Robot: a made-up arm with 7 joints. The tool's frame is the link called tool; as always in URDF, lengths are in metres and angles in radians. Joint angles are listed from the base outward. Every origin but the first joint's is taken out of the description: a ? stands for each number. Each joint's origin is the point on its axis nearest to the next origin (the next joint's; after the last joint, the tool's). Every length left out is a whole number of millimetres.
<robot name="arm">
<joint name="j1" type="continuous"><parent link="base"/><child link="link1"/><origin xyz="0 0 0" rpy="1.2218 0 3.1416"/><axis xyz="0 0 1"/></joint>
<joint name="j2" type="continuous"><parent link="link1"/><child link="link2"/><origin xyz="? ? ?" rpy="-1.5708 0 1.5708"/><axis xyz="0 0 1"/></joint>
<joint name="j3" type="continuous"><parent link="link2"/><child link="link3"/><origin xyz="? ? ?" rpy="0.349 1.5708 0"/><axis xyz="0 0 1"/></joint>
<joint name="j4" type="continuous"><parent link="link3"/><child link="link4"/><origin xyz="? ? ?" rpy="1.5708 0 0"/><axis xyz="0 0 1"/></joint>
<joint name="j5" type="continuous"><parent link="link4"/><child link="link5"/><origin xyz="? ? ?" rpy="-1.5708 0 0"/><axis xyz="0 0 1"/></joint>
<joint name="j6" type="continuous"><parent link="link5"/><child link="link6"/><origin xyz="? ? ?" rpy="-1.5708 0 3.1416"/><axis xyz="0 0 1"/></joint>
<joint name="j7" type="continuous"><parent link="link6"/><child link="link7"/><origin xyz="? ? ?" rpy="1.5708 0 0"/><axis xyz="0 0 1"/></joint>
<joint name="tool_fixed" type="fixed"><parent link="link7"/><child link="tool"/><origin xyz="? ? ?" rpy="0 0 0"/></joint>
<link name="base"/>
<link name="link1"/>
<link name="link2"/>
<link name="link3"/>
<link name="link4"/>
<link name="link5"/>
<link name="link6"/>
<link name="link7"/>
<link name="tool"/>
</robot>
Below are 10 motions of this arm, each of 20 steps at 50 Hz.
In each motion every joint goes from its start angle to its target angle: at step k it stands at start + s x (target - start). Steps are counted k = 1, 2, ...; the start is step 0. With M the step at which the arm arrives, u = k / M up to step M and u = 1 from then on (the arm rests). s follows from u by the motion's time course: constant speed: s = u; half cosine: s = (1 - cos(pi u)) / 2; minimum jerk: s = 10 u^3 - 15 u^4 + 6 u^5.
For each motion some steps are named. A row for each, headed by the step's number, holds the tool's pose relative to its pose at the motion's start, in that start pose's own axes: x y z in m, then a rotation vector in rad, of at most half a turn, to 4 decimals.
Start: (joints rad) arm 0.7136 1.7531 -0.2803 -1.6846 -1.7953 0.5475 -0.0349
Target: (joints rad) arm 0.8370 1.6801 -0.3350 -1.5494 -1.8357 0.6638 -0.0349
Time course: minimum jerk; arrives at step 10
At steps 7, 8, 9, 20:
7: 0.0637 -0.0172 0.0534 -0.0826 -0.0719 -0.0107
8: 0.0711 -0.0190 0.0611 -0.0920 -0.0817 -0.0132
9: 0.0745 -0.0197 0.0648 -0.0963 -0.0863 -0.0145
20: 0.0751 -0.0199 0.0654 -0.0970 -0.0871 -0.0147

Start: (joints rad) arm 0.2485 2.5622 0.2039 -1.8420 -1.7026 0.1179 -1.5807
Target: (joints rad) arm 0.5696 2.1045 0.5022 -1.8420 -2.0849 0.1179 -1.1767
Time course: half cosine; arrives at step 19
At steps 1, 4, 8, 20:
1: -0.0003 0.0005 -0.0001 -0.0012 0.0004 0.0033
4: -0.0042 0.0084 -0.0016 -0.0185 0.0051 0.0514
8: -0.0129 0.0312 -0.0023 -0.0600 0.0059 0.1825
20: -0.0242 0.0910 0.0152 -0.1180 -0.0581 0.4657

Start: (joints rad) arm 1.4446 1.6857 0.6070 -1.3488 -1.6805 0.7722 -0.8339
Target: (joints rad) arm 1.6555 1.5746 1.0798 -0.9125 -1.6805 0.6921 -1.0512
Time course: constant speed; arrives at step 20
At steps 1, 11, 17, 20:
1: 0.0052 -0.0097 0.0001 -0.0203 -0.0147 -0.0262
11: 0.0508 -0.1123 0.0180 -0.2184 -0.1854 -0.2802
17: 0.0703 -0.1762 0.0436 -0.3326 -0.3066 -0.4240
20: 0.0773 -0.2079 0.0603 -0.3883 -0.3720 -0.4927

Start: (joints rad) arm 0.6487 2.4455 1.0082 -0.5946 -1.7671 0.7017 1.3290
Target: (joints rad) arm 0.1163 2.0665 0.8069 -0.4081 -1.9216 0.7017 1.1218
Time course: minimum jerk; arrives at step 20
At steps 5, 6, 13, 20:
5: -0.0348 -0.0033 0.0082 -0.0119 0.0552 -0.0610
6: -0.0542 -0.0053 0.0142 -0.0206 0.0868 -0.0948
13: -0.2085 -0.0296 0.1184 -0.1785 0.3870 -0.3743
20: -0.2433 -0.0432 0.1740 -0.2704 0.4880 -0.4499

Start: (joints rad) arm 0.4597 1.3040 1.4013 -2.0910 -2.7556 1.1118 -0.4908
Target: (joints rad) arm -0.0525 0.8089 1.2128 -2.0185 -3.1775 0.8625 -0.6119
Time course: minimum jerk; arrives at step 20
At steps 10, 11, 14, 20:
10: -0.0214 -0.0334 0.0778 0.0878 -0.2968 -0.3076
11: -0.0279 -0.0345 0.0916 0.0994 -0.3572 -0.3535
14: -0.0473 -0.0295 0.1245 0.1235 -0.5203 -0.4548
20: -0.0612 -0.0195 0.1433 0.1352 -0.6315 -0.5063

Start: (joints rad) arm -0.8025 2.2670 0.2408 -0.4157 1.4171 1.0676 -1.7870
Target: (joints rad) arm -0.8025 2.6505 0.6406 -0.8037 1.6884 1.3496 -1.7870
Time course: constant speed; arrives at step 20
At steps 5, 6, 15, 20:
5: 0.0289 0.0447 0.0676 0.1016 -0.1335 -0.0444
6: 0.0351 0.0524 0.0822 0.1214 -0.1595 -0.0571
15: 0.0965 0.0985 0.2263 0.2884 -0.3756 -0.2275
20: 0.1341 0.1033 0.3123 0.3700 -0.4756 -0.3630

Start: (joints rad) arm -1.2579 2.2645 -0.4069 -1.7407 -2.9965 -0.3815 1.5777
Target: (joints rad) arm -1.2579 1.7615 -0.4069 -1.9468 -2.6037 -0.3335 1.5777
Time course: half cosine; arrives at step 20
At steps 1, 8, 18, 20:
1: 0.0008 0.0009 -0.0001 0.0028 -0.0019 0.0049
8: 0.0389 0.0511 -0.0014 0.1597 -0.1054 0.2726
18: 0.0782 0.1503 0.0174 0.4602 -0.3036 0.7583
20: 0.0789 0.1541 0.0186 0.4722 -0.3115 0.7768

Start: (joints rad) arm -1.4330 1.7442 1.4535 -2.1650 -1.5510 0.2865 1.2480
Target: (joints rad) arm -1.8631 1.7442 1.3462 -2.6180 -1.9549 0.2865 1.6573
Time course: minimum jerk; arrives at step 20
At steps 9, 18, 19, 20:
9: 0.0535 0.0558 -0.0109 0.1827 -0.1982 0.0038
18: 0.1335 0.1279 0.0048 0.4123 -0.5018 -0.0418
19: 0.1345 0.1286 0.0052 0.4149 -0.5057 -0.0427
20: 0.1346 0.1288 0.0053 0.4153 -0.5063 -0.0429

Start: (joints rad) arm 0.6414 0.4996 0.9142 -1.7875 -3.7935 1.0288 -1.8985
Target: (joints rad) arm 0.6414 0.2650 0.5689 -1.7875 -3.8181 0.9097 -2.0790
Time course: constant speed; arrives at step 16
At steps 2, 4, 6, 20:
2: -0.0165 -0.0159 -0.0021 0.0084 0.0056 0.0278
4: -0.0321 -0.0326 -0.0046 0.0162 0.0107 0.0554
6: -0.0469 -0.0501 -0.0075 0.0235 0.0154 0.0829
20: -0.1056 -0.1467 -0.0289 0.0507 0.0307 0.2181

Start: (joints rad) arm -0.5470 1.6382 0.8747 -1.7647 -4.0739 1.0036 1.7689
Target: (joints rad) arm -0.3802 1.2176 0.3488 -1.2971 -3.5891 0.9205 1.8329
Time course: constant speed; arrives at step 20
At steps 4, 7, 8, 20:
4: 0.0868 0.0225 0.0001 -0.0146 0.0300 0.2766
7: 0.1490 0.0513 0.0018 -0.0352 0.0469 0.4816
8: 0.1688 0.0630 0.0028 -0.0439 0.0514 0.5493
20: 0.3505 0.2716 0.0278 -0.2144 0.0502 1.3297

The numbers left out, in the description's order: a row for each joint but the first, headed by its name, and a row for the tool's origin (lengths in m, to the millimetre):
j2: 0 0 0
j3: -0.238 0.087 0
j4: -0.029 0 0
j5: 0.043 -0.355 0
j6: 0 0 0
j7: 0 0 0
tool: 0 0 0

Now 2 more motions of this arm.
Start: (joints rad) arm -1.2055 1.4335 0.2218 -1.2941 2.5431 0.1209 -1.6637
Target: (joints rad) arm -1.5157 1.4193 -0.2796 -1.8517 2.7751 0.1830 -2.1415
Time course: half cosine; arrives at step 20
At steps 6, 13, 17, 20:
6: 0.0187 -0.0534 -0.0156 -0.1516 -0.0660 -0.0582
13: 0.0676 -0.1892 -0.0182 -0.5187 -0.2745 -0.1870
17: 0.0876 -0.2429 -0.0037 -0.6643 -0.3781 -0.2303
20: 0.0924 -0.2557 0.0012 -0.6997 -0.4052 -0.2399

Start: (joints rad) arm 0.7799 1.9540 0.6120 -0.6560 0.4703 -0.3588 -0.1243
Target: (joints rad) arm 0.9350 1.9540 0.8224 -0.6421 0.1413 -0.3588 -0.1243
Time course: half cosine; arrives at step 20
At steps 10, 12, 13, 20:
10: 0.0003 0.0051 -0.0004 -0.0341 -0.0056 -0.1382
12: 0.0004 0.0066 -0.0004 -0.0446 -0.0068 -0.1808
13: 0.0004 0.0073 -0.0005 -0.0496 -0.0072 -0.2008
20: 0.0005 0.0100 -0.0005 -0.0685 -0.0084 -0.2761

